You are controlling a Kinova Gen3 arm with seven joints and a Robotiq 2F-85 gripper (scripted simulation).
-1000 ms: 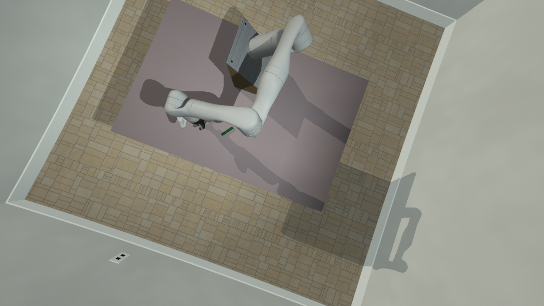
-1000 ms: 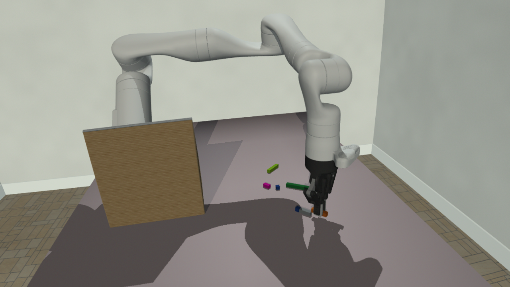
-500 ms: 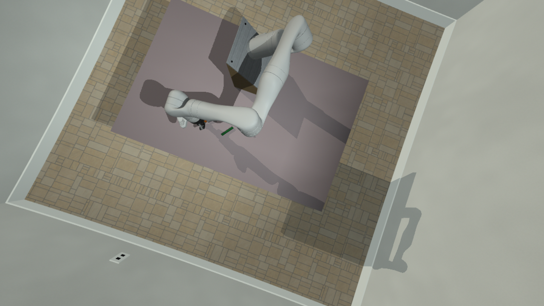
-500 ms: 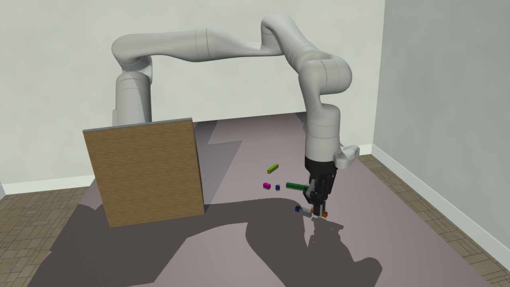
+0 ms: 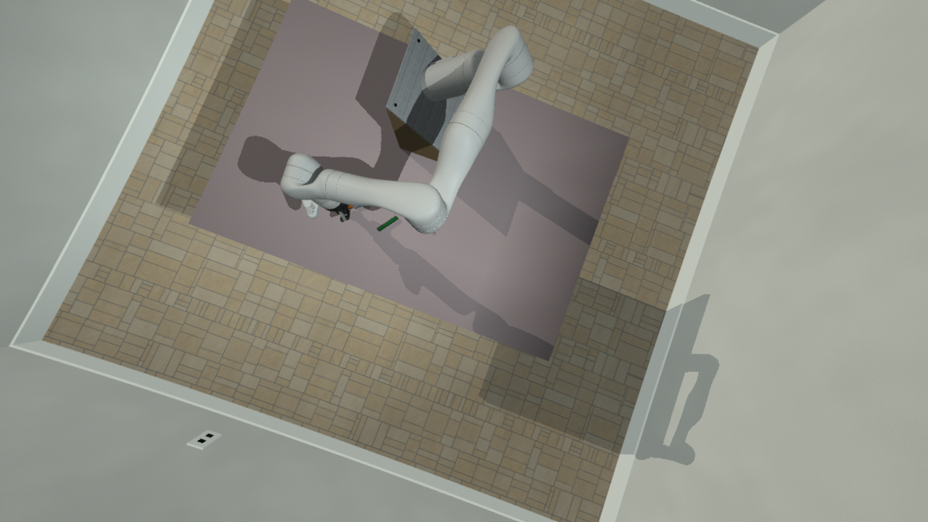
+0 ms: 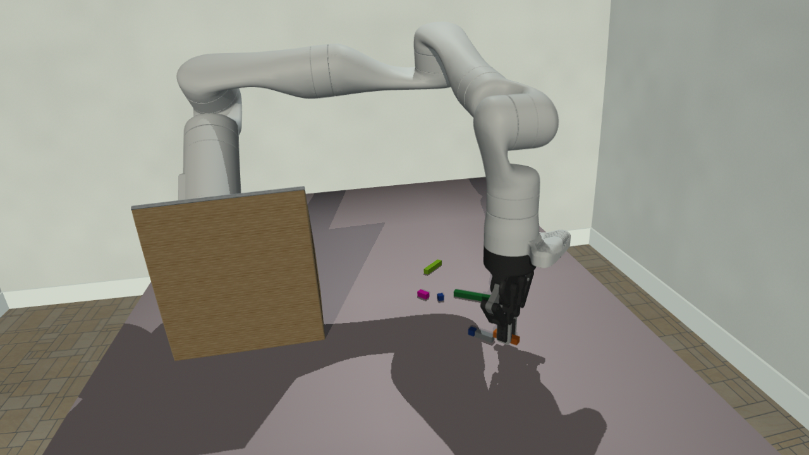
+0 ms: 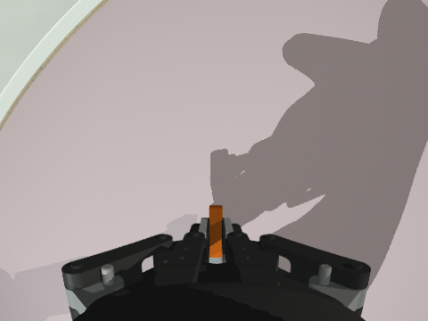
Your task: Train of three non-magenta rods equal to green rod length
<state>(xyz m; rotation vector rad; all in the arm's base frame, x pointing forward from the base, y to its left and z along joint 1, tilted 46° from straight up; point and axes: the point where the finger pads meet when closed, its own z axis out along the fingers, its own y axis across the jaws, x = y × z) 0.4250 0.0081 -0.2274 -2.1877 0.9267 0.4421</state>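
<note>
Now: the grey rod 30 mm behind my hand, 30 mm to the left of it and 30 mm below it. From my hand the other things lie so: magenta rod (90 mm behind, 180 mm to the left, 30 mm below); green rod (150 mm to the left, 30 mm below); orange rod (10 mm below).
</note>
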